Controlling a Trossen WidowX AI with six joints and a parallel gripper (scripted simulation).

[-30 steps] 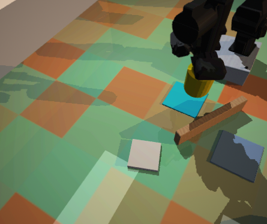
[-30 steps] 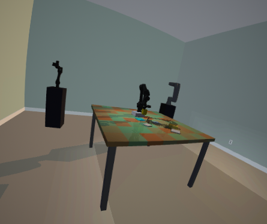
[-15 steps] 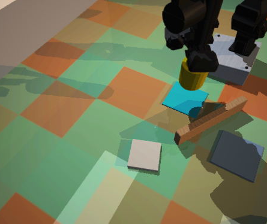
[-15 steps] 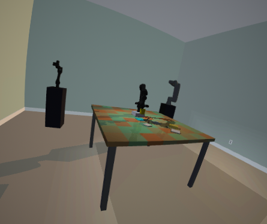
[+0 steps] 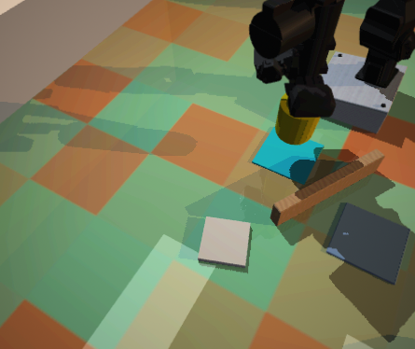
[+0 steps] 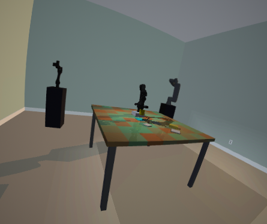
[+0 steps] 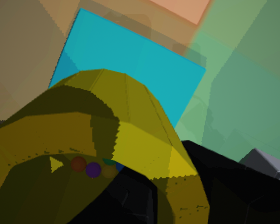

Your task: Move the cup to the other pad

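Right now my gripper tip is 100 mm above the cyan pad, 20 mm to the right of it and 20 mm short of it. Also, from my gripper tip: grey-blue pad 210 mm to the left, 100 mm below, 100 mm ahead; then yellow cup 20 mm to the left, 20 mm ahead; then wooden bar 120 mm to the left, 80 mm below, 60 mm ahead.
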